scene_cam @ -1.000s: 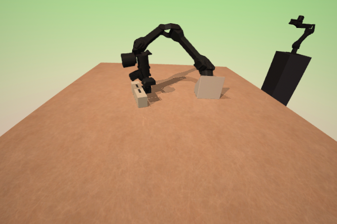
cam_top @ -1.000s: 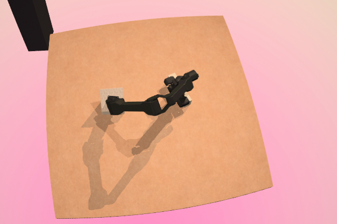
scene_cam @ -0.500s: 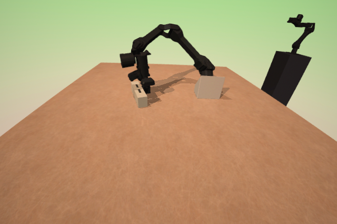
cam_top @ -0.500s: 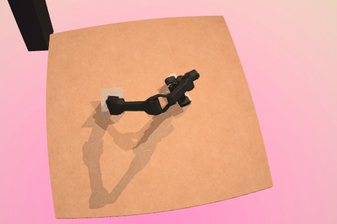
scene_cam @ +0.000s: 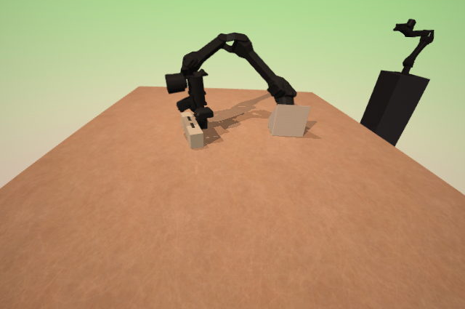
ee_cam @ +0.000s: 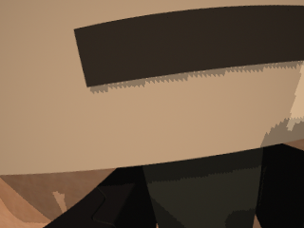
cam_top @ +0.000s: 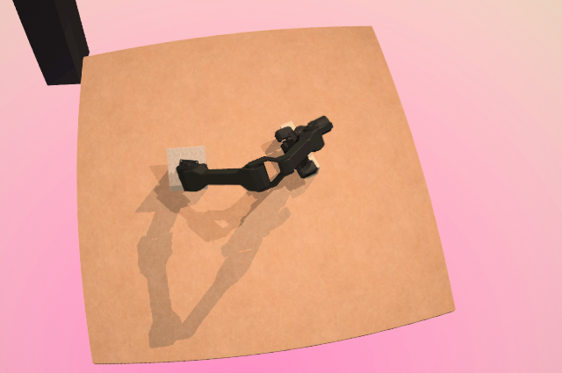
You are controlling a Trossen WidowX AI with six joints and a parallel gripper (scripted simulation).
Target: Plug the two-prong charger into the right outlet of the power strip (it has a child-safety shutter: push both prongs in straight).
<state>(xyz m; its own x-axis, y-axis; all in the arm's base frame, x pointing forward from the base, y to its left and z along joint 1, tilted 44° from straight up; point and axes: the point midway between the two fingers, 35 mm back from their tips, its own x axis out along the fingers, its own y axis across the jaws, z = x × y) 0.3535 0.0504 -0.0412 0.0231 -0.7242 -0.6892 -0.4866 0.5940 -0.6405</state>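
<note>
Now: the black two-prong charger 1 cm ahead of my gripper tip, 1 cm to the left of it and 1 cm above it.
</note>
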